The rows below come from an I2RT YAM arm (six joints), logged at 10 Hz.
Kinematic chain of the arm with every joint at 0, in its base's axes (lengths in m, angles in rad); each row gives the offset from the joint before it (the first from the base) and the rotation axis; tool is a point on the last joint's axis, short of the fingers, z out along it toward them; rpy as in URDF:
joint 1: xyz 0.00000 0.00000 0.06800 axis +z
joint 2: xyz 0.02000 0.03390 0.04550 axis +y
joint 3: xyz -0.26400 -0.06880 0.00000 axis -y
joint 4: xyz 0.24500 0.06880 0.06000 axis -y
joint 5: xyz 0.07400 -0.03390 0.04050 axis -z
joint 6: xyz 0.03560 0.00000 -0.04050 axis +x
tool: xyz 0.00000 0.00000 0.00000 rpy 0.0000 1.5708 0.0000
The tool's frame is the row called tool.
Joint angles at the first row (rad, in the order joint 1, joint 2, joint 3, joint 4, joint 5, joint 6):
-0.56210, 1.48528, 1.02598, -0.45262, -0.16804, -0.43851
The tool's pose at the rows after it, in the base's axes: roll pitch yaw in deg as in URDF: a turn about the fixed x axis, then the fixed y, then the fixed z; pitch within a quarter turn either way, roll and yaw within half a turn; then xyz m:
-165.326, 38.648, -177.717, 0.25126, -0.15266, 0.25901
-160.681, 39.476, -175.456, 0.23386, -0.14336, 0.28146
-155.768, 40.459, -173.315, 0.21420, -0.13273, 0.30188
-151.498, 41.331, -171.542, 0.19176, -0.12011, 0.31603
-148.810, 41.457, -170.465, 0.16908, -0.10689, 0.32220
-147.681, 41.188, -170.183, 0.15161, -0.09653, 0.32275
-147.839, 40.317, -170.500, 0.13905, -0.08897, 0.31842
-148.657, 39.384, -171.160, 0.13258, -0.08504, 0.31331
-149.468, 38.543, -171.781, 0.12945, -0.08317, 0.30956
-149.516, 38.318, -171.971, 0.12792, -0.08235, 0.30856
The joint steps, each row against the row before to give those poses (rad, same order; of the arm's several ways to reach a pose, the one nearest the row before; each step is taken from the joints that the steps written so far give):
-0.00002, -0.09385, 0.00229, -0.05112, 0.03432, -0.02404
0.00000, -0.09880, 0.00112, -0.05378, 0.03967, -0.01985
0.00002, -0.10336, -0.00300, -0.04770, 0.04197, -0.01638
-0.00003, -0.11065, -0.01987, -0.04348, 0.03585, -0.01261
0.00005, -0.10681, -0.03092, -0.05109, 0.02560, -0.01102
-0.00001, -0.08125, -0.02859, -0.04617, 0.01526, -0.00573
0.00000, -0.05799, -0.03013, -0.04046, 0.00837, -0.00420
0.00000, -0.02899, -0.02173, -0.02671, 0.00345, -0.00037
-0.00004, -0.01220, -0.01223, -0.01828, 0.00224, 0.00034
0.00001, -0.00686, -0.00455, -0.00575, 0.00345, 0.00039

